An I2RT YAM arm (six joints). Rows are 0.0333 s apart.
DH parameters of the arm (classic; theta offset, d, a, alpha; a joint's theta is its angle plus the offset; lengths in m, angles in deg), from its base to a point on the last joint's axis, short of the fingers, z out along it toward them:
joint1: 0 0.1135 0.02 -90
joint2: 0 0 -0.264 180
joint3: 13.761 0 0.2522 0
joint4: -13.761 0 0.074 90
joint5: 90 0 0 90
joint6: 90 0.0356 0 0
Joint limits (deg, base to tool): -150..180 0..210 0..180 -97..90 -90..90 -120..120
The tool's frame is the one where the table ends.
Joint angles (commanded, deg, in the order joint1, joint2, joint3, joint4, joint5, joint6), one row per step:
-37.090 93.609 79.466 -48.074 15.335 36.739
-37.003 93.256 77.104 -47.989 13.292 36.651
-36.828 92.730 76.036 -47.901 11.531 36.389
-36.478 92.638 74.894 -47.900 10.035 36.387
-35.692 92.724 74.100 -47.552 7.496 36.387
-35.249 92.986 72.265 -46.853 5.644 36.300
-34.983 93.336 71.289 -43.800 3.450 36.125
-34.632 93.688 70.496 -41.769 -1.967 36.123
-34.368 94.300 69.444 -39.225 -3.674 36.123
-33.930 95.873 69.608 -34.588 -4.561 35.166
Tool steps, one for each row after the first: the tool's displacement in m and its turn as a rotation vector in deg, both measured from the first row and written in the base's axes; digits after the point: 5 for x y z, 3 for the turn. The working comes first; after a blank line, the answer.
Tool pose at each row, in the base's axes (x y z in m, rotation vector in deg; the steps are taken from these numbers as rounded here):
0.26499 -0.21214 0.27945 94.749 117.754 -20.451
0.26210 -0.20777 0.26878 95.142 120.215 -17.965
0.26080 -0.20420 0.26594 94.610 121.478 -15.675
0.26063 -0.20041 0.26035 94.487 123.057 -13.646
0.26367 -0.19513 0.25584 93.433 124.752 -10.010
0.26408 -0.19091 0.24543 93.243 126.776 -7.471
0.26894 -0.19081 0.24076 91.387 126.138 -4.359
0.27399 -0.18776 0.23635 89.234 126.690 3.108
0.27793 -0.18731 0.22971 87.972 126.469 5.483
0.28913 -0.19109 0.22589 84.222 125.078 6.427

-0.00289 0.00437 -0.01067 2.596 0.477 1.085
-0.00419 0.00794 -0.01351 4.075 0.010 2.269
-0.00436 0.01173 -0.01910 5.789 0.043 3.249
-0.00132 0.01701 -0.02361 7.949 -0.861 5.119
-0.00091 0.02123 -0.03402 10.142 -0.694 6.341
0.00395 0.02133 -0.03869 10.617 -3.126 7.851
0.00900 0.02438 -0.04310 13.984 -6.658 10.690
0.01294 0.02483 -0.04974 14.668 -8.197 11.838
0.02414 0.02105 -0.05356 12.941 -10.712 14.004

